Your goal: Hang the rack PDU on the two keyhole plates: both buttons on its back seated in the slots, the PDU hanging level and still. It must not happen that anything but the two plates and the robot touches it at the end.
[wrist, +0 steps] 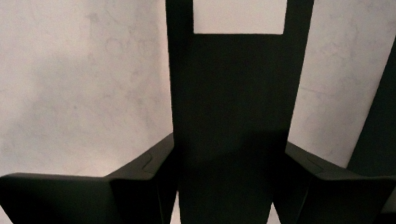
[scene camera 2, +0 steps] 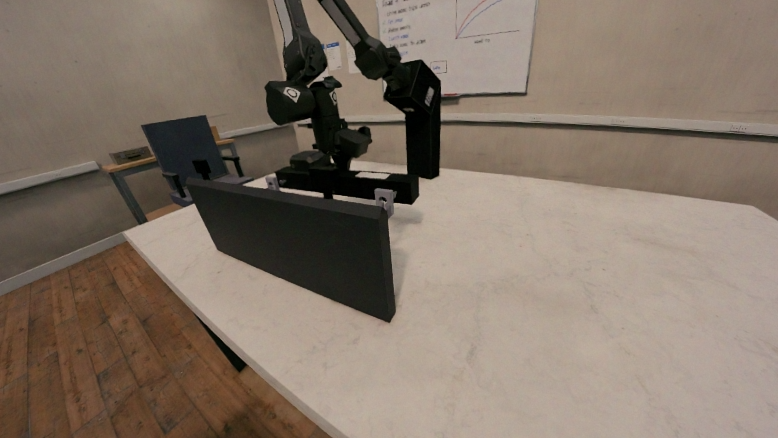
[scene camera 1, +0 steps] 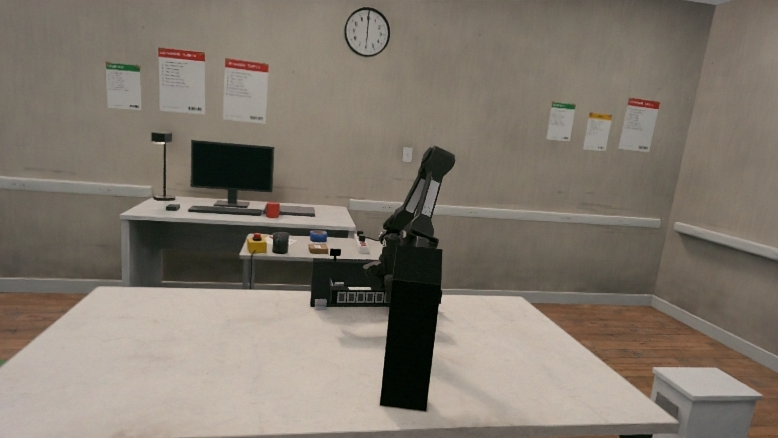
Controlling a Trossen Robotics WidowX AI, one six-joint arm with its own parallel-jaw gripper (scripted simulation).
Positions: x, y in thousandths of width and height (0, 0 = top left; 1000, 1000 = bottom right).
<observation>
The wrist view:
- my gripper: 554, 605
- rack PDU: 592, 355
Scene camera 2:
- my gripper: 436, 430
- rack PDU: 462, 421
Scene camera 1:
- dark upright panel: 453, 627
</observation>
